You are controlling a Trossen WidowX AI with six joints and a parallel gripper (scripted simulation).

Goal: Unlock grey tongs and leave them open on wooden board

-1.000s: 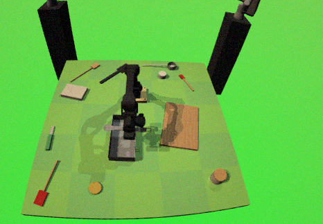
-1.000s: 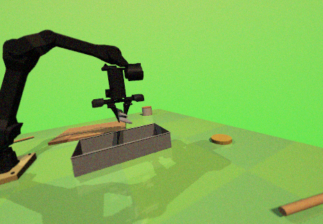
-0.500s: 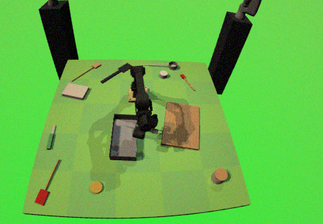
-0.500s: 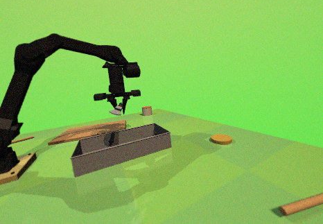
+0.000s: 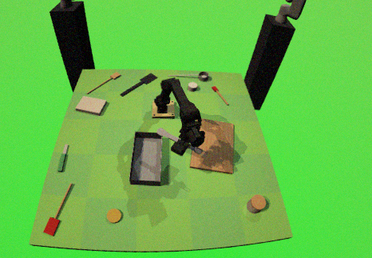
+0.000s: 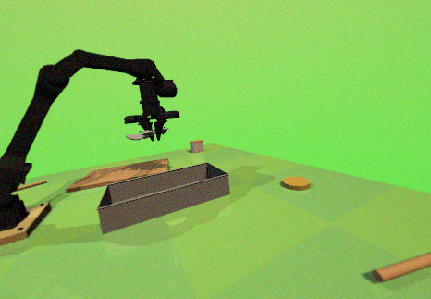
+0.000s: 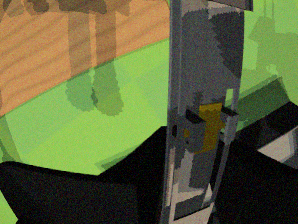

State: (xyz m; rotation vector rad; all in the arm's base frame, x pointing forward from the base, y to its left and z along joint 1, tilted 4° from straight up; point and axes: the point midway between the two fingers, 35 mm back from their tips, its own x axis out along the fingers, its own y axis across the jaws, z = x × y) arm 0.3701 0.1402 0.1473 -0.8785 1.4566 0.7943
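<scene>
My gripper tip is now 40 mm below the yellow lock piece, 20 mm to the right of it and 10 mm short of it. Also, from my gripper tip: black spatula: 630 mm behind, 310 mm to the right, 140 mm below; then grey roasting tin: 190 mm to the right, 120 mm below; then wooden board: 190 mm to the left, 140 mm below, 130 mm behind.
</scene>
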